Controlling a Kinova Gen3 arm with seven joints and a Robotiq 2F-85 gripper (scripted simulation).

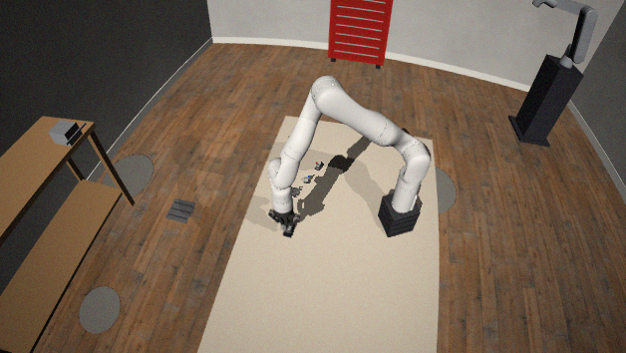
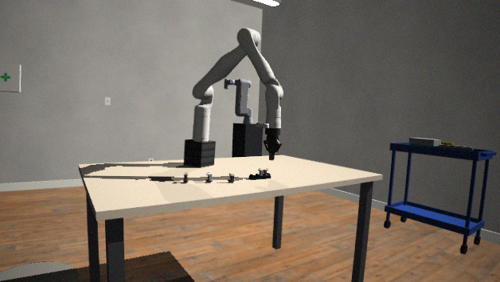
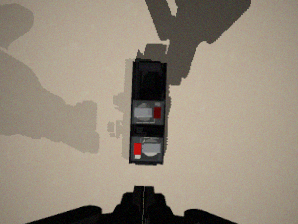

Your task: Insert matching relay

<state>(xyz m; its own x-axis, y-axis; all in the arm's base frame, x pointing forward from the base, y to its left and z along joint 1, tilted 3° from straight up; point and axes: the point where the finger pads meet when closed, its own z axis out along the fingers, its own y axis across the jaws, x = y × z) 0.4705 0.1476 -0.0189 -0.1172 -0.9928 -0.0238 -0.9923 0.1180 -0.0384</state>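
My gripper is now 32 cm to the left of the relay, 8 cm above it and 4 cm past it.
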